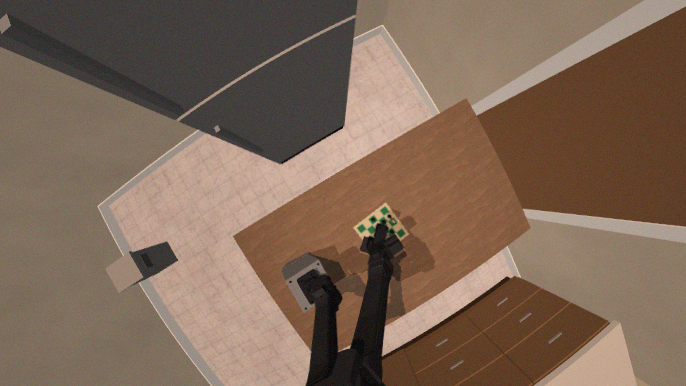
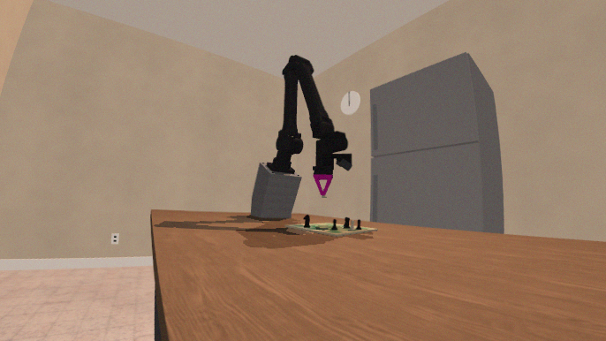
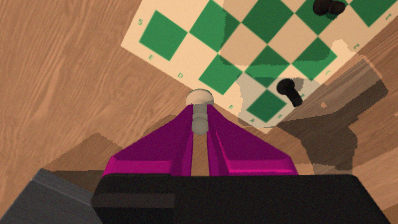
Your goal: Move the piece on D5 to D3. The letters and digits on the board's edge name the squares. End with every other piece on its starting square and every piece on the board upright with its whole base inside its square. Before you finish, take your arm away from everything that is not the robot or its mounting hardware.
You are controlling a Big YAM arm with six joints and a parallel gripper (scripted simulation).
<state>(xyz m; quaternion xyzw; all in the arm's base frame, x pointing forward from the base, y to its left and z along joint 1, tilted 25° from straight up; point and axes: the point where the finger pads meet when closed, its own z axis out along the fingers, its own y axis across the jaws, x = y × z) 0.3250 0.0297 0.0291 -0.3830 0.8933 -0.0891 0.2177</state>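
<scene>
Now: the chessboard 8 cm ahead of my hand, 2 cm to the right of it and 12 cm below it.
</scene>
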